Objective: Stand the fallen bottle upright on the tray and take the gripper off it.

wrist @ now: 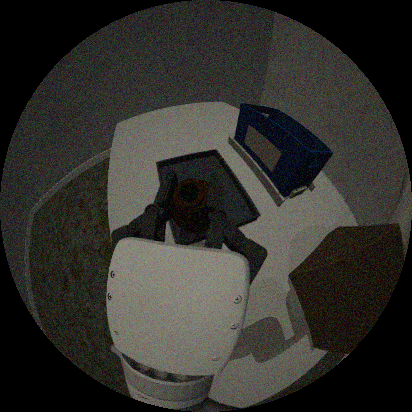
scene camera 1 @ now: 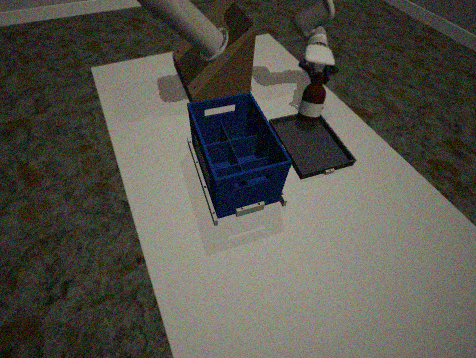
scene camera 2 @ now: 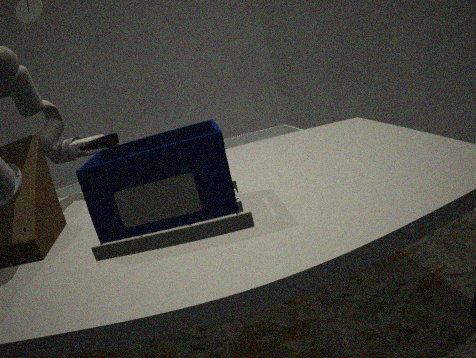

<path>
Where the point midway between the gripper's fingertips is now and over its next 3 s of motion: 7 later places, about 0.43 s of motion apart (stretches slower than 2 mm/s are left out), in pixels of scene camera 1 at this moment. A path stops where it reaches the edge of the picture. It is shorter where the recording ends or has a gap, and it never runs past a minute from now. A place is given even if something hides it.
My gripper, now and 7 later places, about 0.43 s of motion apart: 319,80; 321,74; 327,92; 325,98; 323,102; 323,102; 321,98; 321,80
</path>
